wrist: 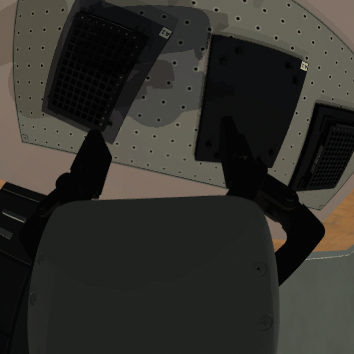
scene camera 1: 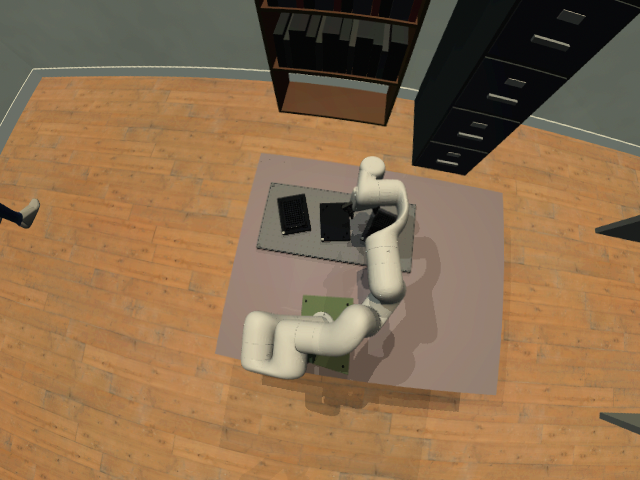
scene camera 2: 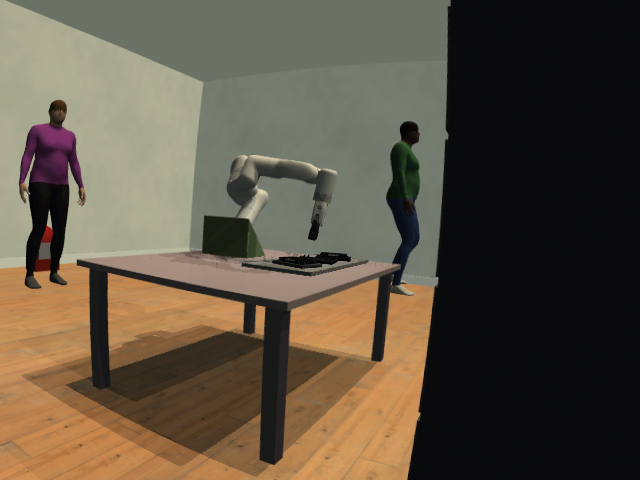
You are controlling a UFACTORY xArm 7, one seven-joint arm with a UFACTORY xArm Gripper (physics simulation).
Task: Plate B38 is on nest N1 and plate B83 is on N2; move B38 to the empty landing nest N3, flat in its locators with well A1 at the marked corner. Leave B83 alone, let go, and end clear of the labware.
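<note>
There's a grey perforated deck plate (scene camera 1: 309,242) here, and the wrist view has the plate (wrist: 159,132) as well. My gripper (wrist: 159,136) is open, and it's holding nothing.
</note>
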